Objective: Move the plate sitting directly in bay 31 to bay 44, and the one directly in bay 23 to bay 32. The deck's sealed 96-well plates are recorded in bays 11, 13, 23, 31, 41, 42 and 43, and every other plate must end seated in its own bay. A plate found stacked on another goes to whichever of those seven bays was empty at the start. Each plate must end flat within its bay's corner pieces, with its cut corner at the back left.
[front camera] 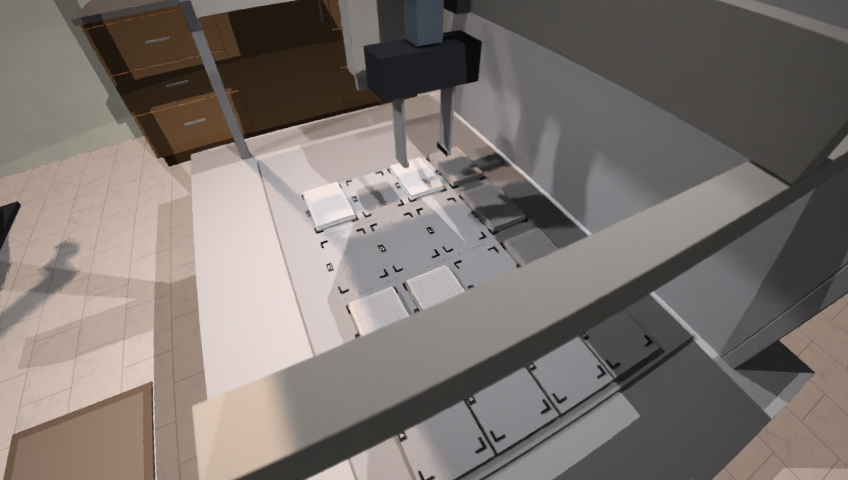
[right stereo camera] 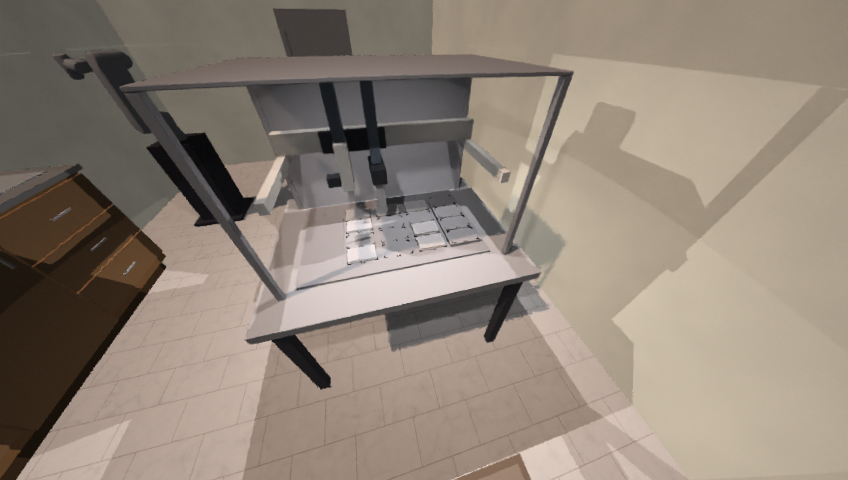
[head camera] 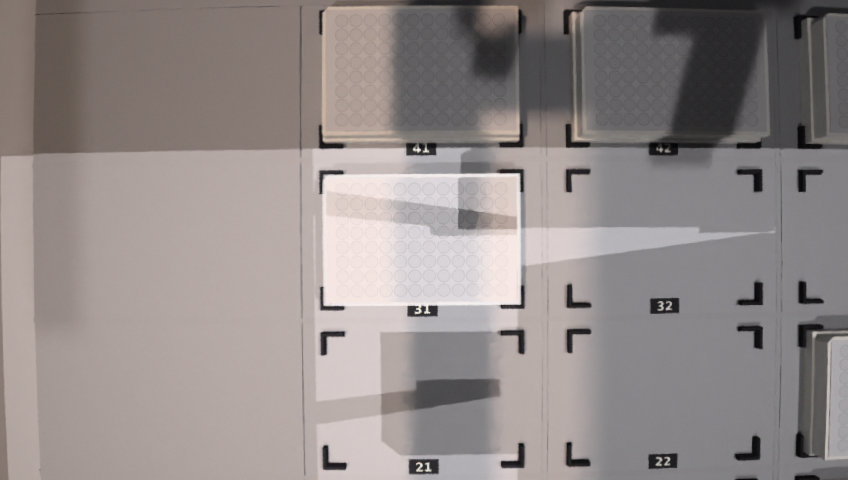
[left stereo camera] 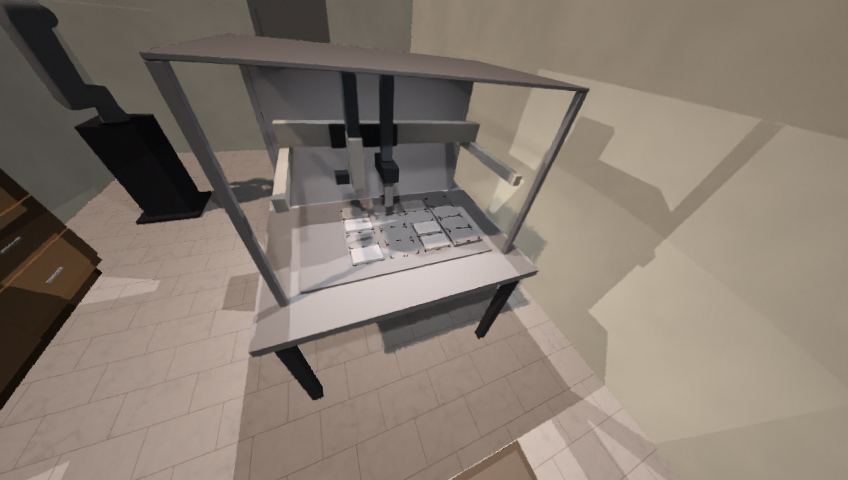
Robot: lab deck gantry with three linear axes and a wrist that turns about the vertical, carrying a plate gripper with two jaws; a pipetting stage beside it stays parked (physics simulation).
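Places are measured from the robot's base along level axes (x left, y back, z up), in millimetres.
Where they show: gripper, fingertip midpoint: [front camera: 423, 156] [right stereo camera: 381, 202] [left stereo camera: 386, 201]; robot's base, origin of the base link: [front camera: 303, 196] [right stereo camera: 348, 264] [left stereo camera: 353, 265].
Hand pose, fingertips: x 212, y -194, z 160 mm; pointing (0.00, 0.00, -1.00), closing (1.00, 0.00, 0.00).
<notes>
Things, the pixels of their centre, and the offset from my fingertips. "spot": a spot on its surface instead.
- white sealed plate, body centre: [head camera: 421, 239] [front camera: 415, 177] [left stereo camera: 358, 225] [right stereo camera: 359, 225] dx +45, dy +130, dz -152 mm
- Bay 32, surface spot: [head camera: 757, 178] spot: dx +85, dy -98, dz -158 mm
- bay 41, surface spot: [head camera: 368, 77] spot: dx +147, dy +163, dz -145 mm
- bay 42, surface spot: [head camera: 630, 77] spot: dx +147, dy -3, dz -145 mm
- bay 43, surface spot: [front camera: 529, 245] spot: dx +146, dy -168, dz -145 mm
- bay 11, surface spot: [front camera: 329, 205] spot: dx -168, dy +119, dz -145 mm
- bay 13, surface spot: [front camera: 379, 309] spot: dx -167, dy -170, dz -145 mm
My gripper [front camera: 424, 156] [left stereo camera: 388, 205] [right stereo camera: 381, 211] is open, its two jaws apart and empty, above the deck near bays 31 and 41. The jaws do not show in the head view. A white sealed plate [front camera: 419, 178] [head camera: 416, 261] [left stereo camera: 357, 225] [right stereo camera: 358, 224] lies flat in bay 31, within its corner pieces. Another plate [front camera: 434, 284] [head camera: 837, 395] [left stereo camera: 426, 227] [right stereo camera: 424, 227] sits in bay 23, its cut corner at the back left. Bay 32 [head camera: 757, 178] holds no plate. Bay 44 is hidden behind the beam in the front view.
Plates stand in bay 41 [front camera: 456, 166] [head camera: 368, 77], bay 42 [front camera: 493, 205] [head camera: 630, 77], bay 43 [front camera: 529, 245], bay 11 [front camera: 329, 205] and bay 13 [front camera: 379, 309]. The parked pipetting stage [left stereo camera: 355, 163] [right stereo camera: 343, 166] hangs left of the gripper. A beam [front camera: 505, 297] crosses the front view.
</notes>
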